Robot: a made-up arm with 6 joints.
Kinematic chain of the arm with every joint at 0, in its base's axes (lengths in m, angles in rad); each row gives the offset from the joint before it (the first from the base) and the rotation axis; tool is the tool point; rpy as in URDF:
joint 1: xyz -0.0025 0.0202 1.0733 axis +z
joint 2: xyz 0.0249 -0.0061 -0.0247 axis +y
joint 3: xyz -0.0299 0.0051 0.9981 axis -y
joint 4: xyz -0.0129 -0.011 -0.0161 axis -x
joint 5: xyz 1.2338 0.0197 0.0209 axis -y
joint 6: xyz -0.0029 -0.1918 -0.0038 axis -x
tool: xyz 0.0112 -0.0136 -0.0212 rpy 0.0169 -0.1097 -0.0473
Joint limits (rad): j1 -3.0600..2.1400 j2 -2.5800..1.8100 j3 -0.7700..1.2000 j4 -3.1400..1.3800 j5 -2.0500..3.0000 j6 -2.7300..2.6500
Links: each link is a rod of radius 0.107 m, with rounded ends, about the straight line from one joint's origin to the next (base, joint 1, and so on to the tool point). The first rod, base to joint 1, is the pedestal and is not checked.
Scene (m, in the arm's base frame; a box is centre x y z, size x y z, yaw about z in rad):
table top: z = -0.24
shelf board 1: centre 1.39 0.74 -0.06 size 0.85 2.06 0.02 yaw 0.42
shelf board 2: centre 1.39 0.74 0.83 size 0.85 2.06 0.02 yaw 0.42
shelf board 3: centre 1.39 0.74 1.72 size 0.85 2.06 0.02 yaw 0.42
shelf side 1: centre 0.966 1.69 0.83 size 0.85 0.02 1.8 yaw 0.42
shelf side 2: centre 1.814 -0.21 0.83 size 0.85 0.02 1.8 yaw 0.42
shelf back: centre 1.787 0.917 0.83 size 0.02 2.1 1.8 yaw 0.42
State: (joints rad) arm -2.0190 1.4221 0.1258 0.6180 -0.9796 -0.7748
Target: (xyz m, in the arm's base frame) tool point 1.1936 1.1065 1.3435
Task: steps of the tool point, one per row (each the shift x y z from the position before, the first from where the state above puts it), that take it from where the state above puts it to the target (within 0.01 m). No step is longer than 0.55 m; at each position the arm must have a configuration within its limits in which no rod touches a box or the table.
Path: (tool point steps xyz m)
1: 0.3665 -0.1961 0.3183
2: 0.4093 -0.0075 0.2960
3: 0.3593 0.1683 0.2541
4: 0.2405 0.2893 0.1973
5: 0.0930 0.3345 0.1302
6: 0.2751 0.1747 0.0348
7: 0.2219 0.2850 0.0229
8: 0.1269 0.3753 0.0111
9: -0.0016 0.4303 -0.0004
10: -0.1496 0.4383 -0.0113

